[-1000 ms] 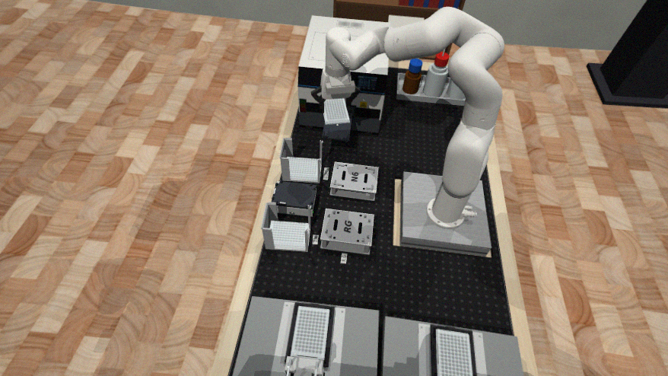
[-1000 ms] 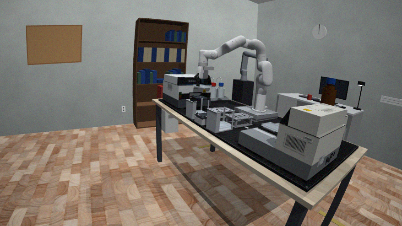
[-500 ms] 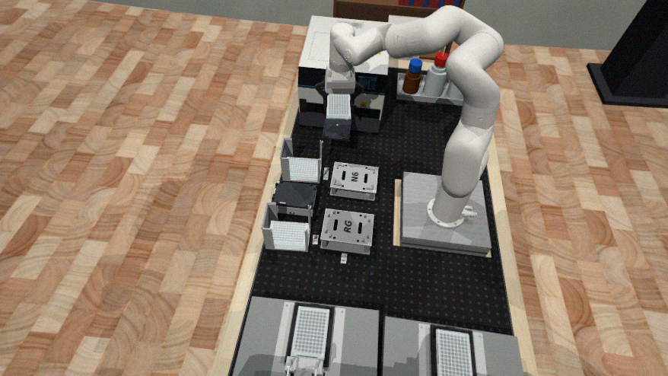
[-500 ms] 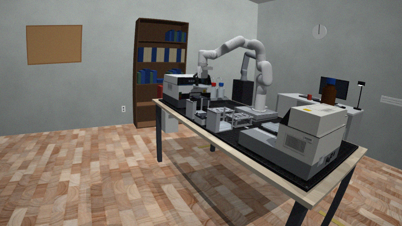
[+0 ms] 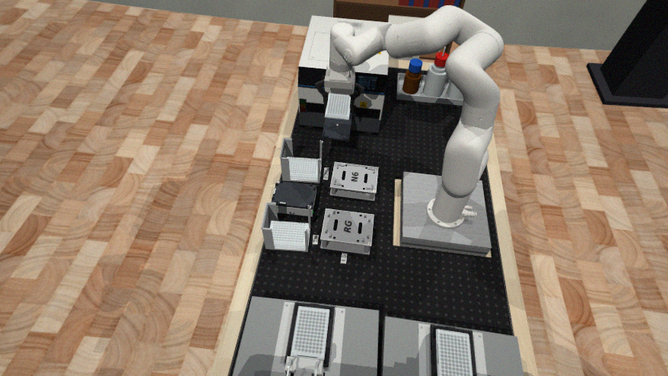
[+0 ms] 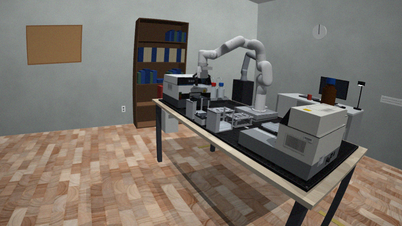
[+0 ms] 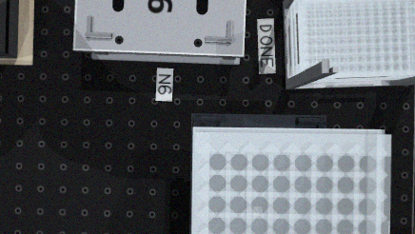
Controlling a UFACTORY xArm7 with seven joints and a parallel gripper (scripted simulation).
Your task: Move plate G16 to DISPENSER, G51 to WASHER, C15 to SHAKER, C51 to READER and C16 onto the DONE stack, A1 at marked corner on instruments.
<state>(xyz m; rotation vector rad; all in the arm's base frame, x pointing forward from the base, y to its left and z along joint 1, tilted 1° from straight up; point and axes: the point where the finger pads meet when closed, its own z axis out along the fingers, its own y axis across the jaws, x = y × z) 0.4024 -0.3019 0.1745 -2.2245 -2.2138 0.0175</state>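
Right now my hand is 110 mm above the dark pull-out tray.
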